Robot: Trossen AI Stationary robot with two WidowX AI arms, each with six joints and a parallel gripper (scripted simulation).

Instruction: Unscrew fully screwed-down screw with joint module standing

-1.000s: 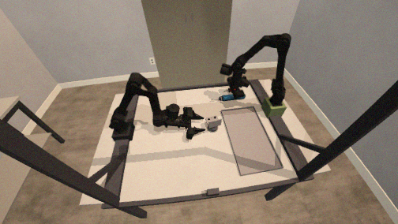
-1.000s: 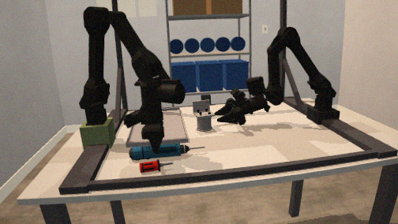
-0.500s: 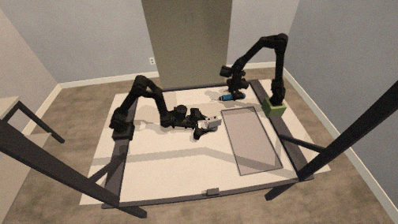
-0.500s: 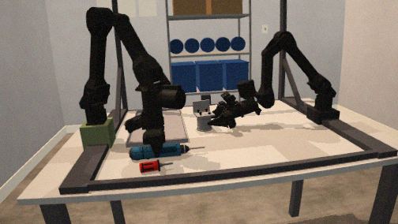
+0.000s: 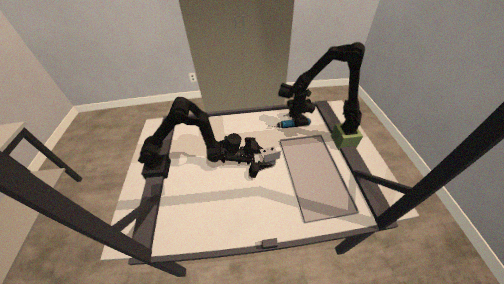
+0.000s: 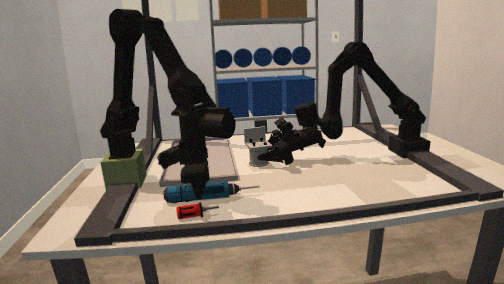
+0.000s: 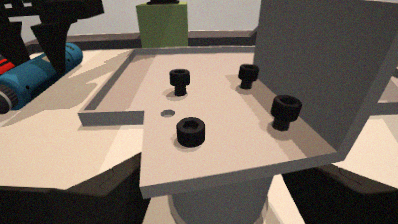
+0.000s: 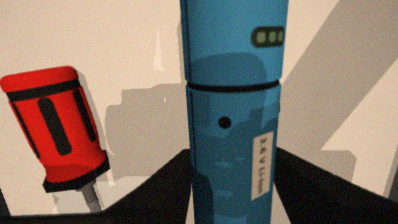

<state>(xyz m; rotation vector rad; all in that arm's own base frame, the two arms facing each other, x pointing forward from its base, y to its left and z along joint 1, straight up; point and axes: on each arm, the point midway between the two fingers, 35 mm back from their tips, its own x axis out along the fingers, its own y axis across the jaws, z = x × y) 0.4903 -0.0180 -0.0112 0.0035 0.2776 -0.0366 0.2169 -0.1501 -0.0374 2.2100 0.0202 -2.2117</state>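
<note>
Now: the joint module 3 cm to the right of my left hand and 1 cm below it. The rest, counted from my left hand: red-handled hand screwdriver (29 cm ahead, 23 cm to the right, 3 cm below); shallow grey tray (10 cm behind, 21 cm to the right, 3 cm below); grey L-shaped bracket (3 cm to the right, 3 cm above).
</note>
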